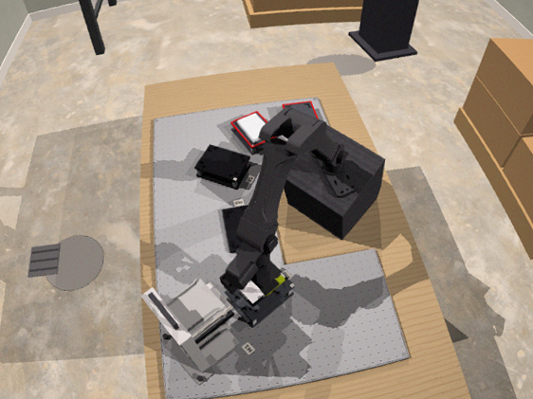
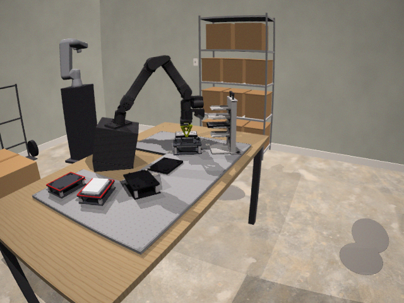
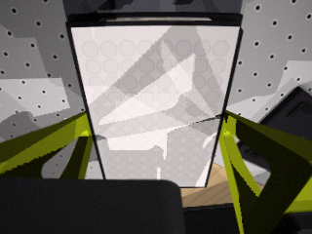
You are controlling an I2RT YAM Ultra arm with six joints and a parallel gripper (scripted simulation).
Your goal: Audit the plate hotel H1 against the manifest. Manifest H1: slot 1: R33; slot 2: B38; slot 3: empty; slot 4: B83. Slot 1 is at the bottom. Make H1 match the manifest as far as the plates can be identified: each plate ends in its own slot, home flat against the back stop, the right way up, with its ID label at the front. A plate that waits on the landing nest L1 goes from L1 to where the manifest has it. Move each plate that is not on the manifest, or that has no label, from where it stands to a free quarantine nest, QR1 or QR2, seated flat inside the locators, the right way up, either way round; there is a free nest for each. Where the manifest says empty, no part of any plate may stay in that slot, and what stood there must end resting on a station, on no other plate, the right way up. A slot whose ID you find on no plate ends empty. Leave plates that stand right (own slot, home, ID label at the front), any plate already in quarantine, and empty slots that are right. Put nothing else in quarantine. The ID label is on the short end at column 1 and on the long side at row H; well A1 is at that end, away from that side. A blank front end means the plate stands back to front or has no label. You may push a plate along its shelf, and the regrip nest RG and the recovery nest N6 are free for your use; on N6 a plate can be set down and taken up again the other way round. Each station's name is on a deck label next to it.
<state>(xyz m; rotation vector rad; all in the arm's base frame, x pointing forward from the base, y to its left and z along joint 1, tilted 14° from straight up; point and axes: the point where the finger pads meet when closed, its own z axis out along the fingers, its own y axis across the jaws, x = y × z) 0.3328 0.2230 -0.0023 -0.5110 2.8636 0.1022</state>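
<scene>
Right now the regrip nest is 50 mm below my hand. From my hand the other things lie so: RG deck label (110 mm below, 100 mm behind, 40 mm to the right); then H1 deck label (140 mm to the left, 110 mm below, 90 mm ahead); then dark well plate (170 mm ahead, 70 mm to the left, 50 mm above).
</scene>
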